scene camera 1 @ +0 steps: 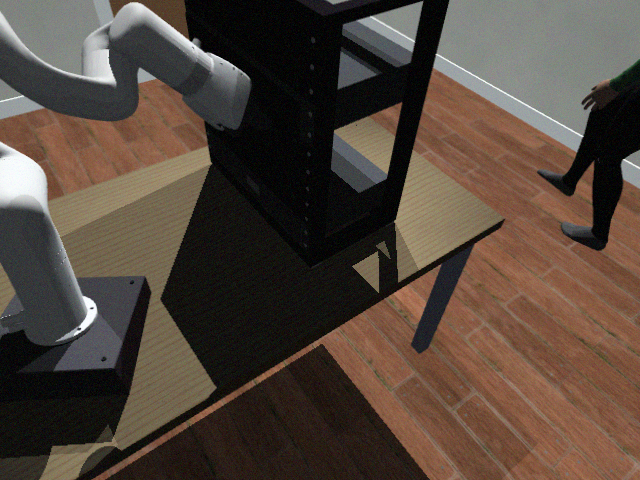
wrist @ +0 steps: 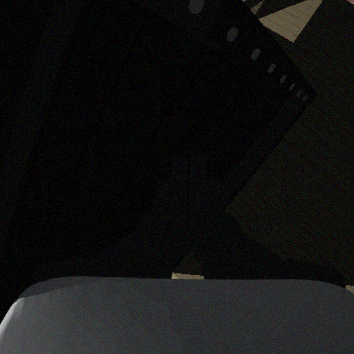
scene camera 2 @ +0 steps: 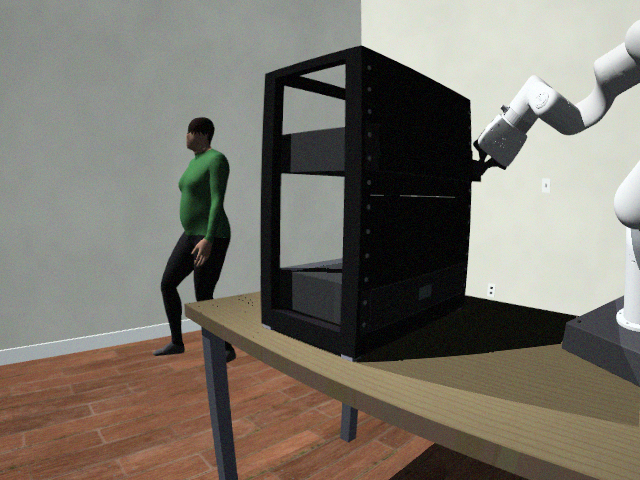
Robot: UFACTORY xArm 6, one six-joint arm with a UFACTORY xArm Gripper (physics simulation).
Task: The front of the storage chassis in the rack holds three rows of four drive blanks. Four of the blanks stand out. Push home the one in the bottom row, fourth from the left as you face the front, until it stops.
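Pixels of known places: gripper, fingertip midpoint: [scene camera 1: 265, 125] [wrist: 187, 177] [scene camera 2: 475, 174]; arm's base at its link origin: [scene camera 1: 62, 320].
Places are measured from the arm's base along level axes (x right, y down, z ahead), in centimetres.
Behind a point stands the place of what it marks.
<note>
The black rack [scene camera 1: 321, 103] @(y -37.3, x 3.2, z 53.7 cm) [scene camera 2: 353, 217] @(y -19.1, x -46.6, z 45.9 cm) [wrist: 265, 82] @(y -15.5, x 0.1, z 52.3 cm) stands on the table. Through its open side a dark upper unit [scene camera 1: 369, 98] @(y -32.0, x -2.4, z 67.7 cm) [scene camera 2: 317, 150] @(y -32.2, x -45.8, z 58.7 cm) and a lower unit [scene camera 2: 316, 294] @(y -1.8, x -45.3, z 58.9 cm) show; which one is the storage chassis I cannot tell. The drive blanks cannot be made out: their front faces away in the scene views and is lost in darkness in the wrist view. My gripper [scene camera 2: 476, 170] @(y -29.7, x -5.0, z 46.4 cm) [wrist: 187, 177] @(y -29.7, x -5.0, z 46.4 cm) is shut and empty. Its fingertips are at the rack's arm-side edge, about level with the upper unit's lower part. Contact with a blank cannot be seen. In scene camera 1 the fingers are hidden in the dark.
The wooden table [scene camera 1: 444, 196] @(y 8.7, x -4.5, z 101.0 cm) [scene camera 2: 516, 392] @(y 8.7, x -33.8, z 14.8 cm) carries the rack and the arm's dark base block [scene camera 1: 93, 361] @(y -1.9, x 12.8, z 4.2 cm) [scene camera 2: 599, 346] @(y 4.5, x -11.0, z 6.8 cm). The rack's side wall and corner posts are close to the gripper. A person in a green top [scene camera 2: 204, 191] stands beyond the table.
</note>
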